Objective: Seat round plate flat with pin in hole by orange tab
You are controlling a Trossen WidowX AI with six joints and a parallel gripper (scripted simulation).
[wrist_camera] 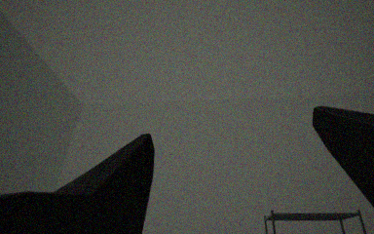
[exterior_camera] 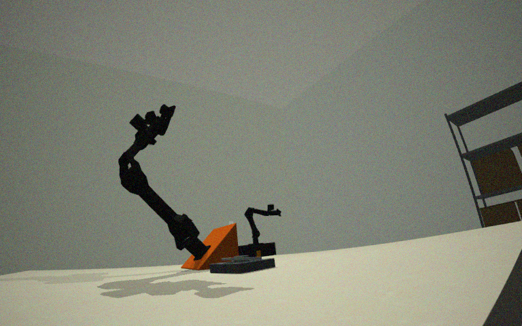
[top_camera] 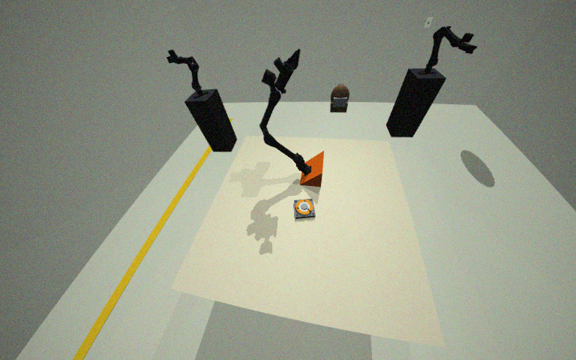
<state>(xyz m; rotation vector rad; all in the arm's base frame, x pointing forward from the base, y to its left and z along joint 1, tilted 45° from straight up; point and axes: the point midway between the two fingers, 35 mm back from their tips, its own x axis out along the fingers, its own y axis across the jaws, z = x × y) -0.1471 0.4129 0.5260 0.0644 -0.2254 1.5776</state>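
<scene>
Right now the round plate is 490 mm ahead of my gripper tip, 60 mm to the left of it and 700 mm below it. Round my gripper tip: base (480 mm ahead, 40 mm to the left, 710 mm below).
</scene>
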